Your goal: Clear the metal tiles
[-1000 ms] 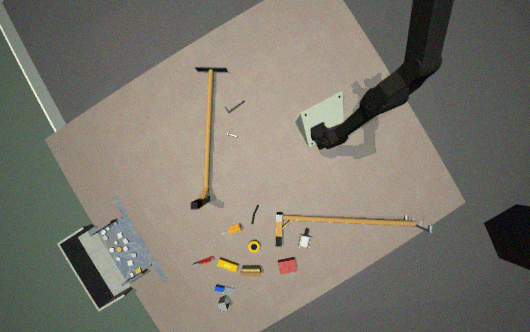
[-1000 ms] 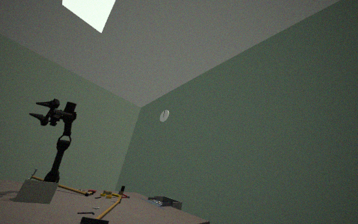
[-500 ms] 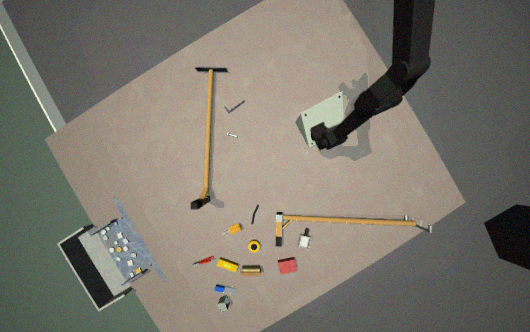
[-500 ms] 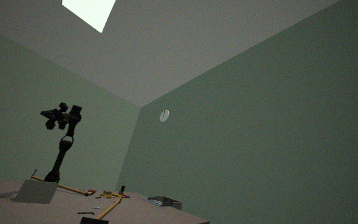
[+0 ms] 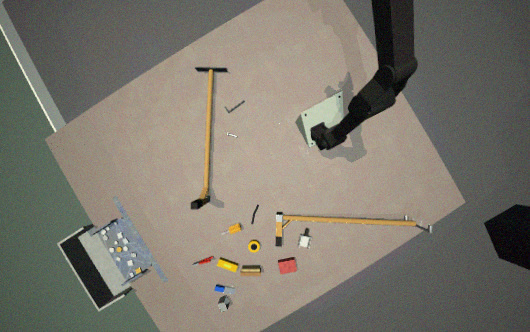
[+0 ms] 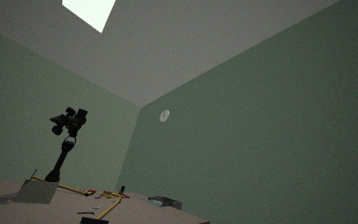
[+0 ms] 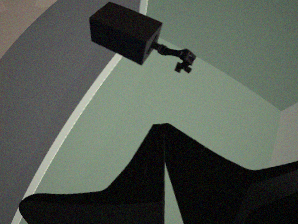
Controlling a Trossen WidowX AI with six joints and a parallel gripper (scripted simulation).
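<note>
The hex key is 41 cm ahead of my gripper tip, 10 cm to the left of it and 47 cm below it. The rest, counted from my gripper tip: long orange-handled tool 21 cm ahead, 80 cm to the left, 44 cm below; red block 51 cm ahead, 84 cm to the left, 47 cm below; yellow ring 60 cm ahead, 69 cm to the left, 47 cm below.
</note>
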